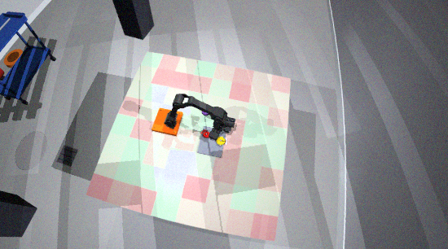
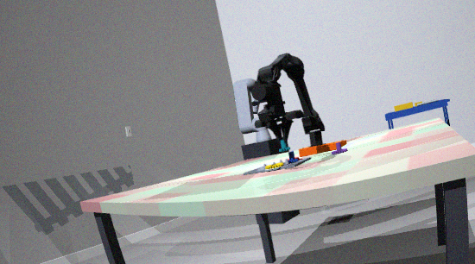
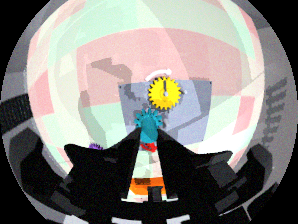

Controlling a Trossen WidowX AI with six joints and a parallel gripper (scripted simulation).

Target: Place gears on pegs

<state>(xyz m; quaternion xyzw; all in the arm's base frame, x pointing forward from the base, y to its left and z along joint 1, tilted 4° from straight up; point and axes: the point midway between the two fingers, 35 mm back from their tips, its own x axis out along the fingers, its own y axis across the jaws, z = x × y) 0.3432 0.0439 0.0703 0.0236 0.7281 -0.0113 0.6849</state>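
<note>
Right now the blue gear is 4 cm behind my gripper tip and 6 cm below it. Also, from my gripper tip: yellow gear: 4 cm ahead, 3 cm to the right, 7 cm below; red gear: 7 cm behind, 2 cm to the right, 7 cm below; teal gear: 1 cm below.
</note>
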